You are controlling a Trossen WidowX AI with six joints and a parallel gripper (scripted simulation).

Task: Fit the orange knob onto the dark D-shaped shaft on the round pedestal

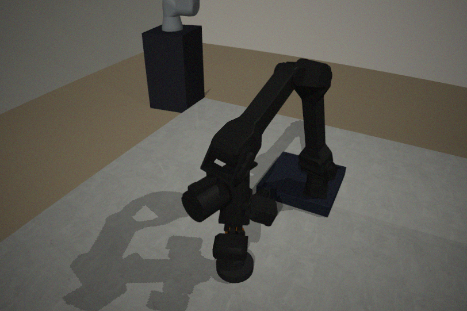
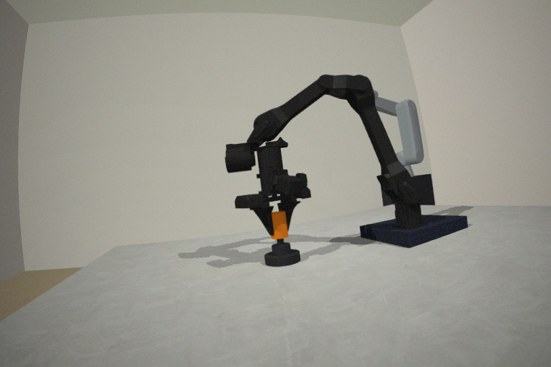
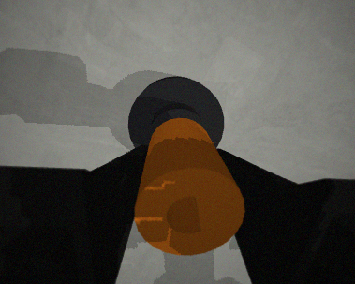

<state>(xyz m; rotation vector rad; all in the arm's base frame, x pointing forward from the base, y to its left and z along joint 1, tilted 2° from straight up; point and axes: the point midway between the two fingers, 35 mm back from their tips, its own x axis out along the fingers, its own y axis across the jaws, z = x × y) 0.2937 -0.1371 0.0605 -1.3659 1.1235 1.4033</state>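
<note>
Right now the orange knob is 20 mm above my gripper tip. Also, from my gripper tip: dark round pedestal: 40 mm below.
</note>
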